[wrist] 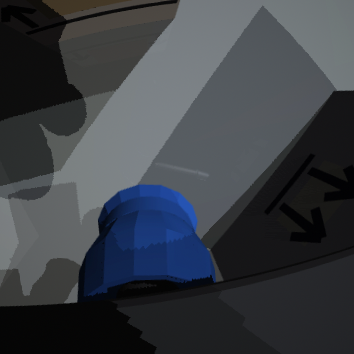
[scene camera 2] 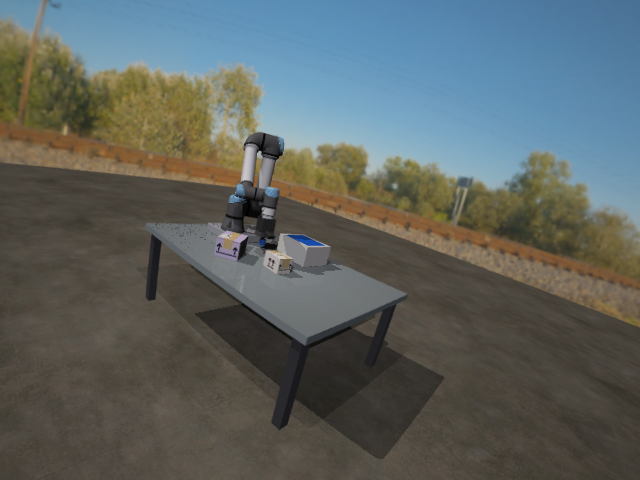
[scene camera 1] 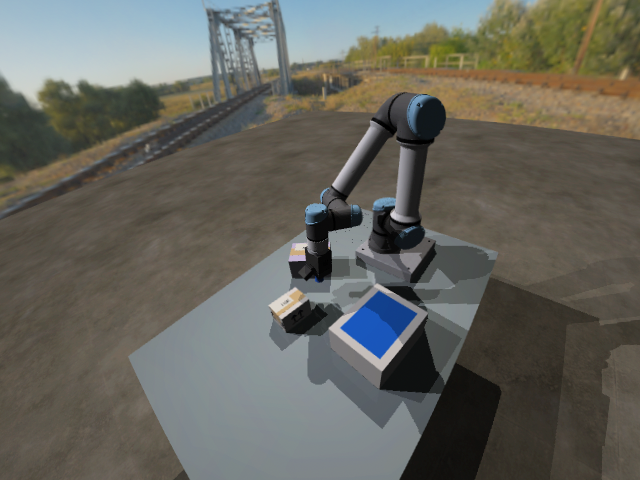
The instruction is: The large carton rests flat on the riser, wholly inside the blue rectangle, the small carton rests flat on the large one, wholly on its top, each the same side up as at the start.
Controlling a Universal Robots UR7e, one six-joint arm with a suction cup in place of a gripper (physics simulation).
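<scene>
The large carton [scene camera 1: 297,253] [scene camera 2: 230,245], purple with a tan top, rests flat on the table just left of my suction cup [scene camera 1: 316,278] [scene camera 2: 262,241] [wrist: 147,207]. The cup hangs low over bare table beside it and holds nothing. The small carton [scene camera 1: 288,306] [scene camera 2: 277,261], white and tan, rests flat on the table in front of the cup. The grey riser [scene camera 1: 356,356] [scene camera 2: 302,253] with the blue rectangle [scene camera 1: 378,323] [scene camera 2: 305,240] on top stands to the right and bears nothing. The wrist view shows dark carton sides with arrow marks at the right [wrist: 309,197] and top left [wrist: 21,21].
The arm's base plate [scene camera 1: 397,260] sits at the back of the grey table [scene camera 1: 232,403] [scene camera 2: 320,305], close behind the riser. The table stands on dark asphalt.
</scene>
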